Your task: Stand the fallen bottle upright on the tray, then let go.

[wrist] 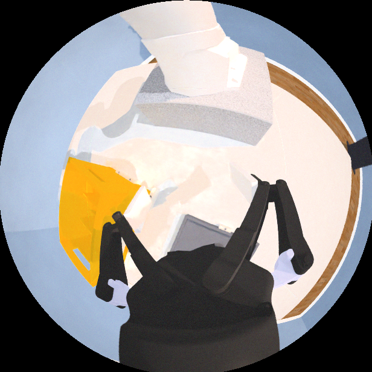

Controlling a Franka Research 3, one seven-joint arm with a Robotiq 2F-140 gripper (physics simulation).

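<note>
My gripper (pixel 188 182) is open and empty, its two black fingers spread wide at the left and right of the lower middle. A dark grey rectangular tray (pixel 192 234) with a pale edge shows between the fingers; its near part is hidden behind the black gripper body. The bottle does not show in the wrist view. How high the fingertips are above the tray I cannot tell.
A yellow-orange bin (pixel 85 200) stands at the left, partly behind the left finger. The robot's white arm (pixel 192 62) rises from a speckled grey block (pixel 210 116) at the top. A wooden border (pixel 327 112) curves along the right, with a dark block (pixel 361 154) at the edge.
</note>
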